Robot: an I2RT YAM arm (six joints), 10 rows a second.
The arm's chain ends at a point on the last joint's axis. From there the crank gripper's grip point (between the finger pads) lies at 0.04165 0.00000 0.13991 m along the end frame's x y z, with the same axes.
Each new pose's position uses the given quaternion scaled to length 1; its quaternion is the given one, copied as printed.
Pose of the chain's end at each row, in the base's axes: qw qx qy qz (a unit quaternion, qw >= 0); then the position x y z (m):
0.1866 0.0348 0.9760 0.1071 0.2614 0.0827 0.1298
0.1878 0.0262 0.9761 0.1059 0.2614 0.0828 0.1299
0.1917 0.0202 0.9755 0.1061 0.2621 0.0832 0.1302
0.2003 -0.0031 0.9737 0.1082 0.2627 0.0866 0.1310
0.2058 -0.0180 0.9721 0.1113 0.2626 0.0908 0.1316
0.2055 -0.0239 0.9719 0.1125 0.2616 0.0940 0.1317
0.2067 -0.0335 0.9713 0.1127 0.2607 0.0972 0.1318
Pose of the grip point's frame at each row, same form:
0.1866 0.0348 0.9760 0.1071 0.2748 0.1146 -0.0120
0.1878 0.0262 0.9761 0.1059 0.2748 0.1141 -0.0120
0.1917 0.0202 0.9755 0.1061 0.2765 0.1144 -0.0117
0.2003 -0.0031 0.9737 0.1082 0.2789 0.1178 -0.0107
0.2058 -0.0180 0.9721 0.1113 0.2799 0.1226 -0.0098
0.2055 -0.0239 0.9719 0.1125 0.2786 0.1260 -0.0097
0.2067 -0.0335 0.9713 0.1127 0.2778 0.1290 -0.0096

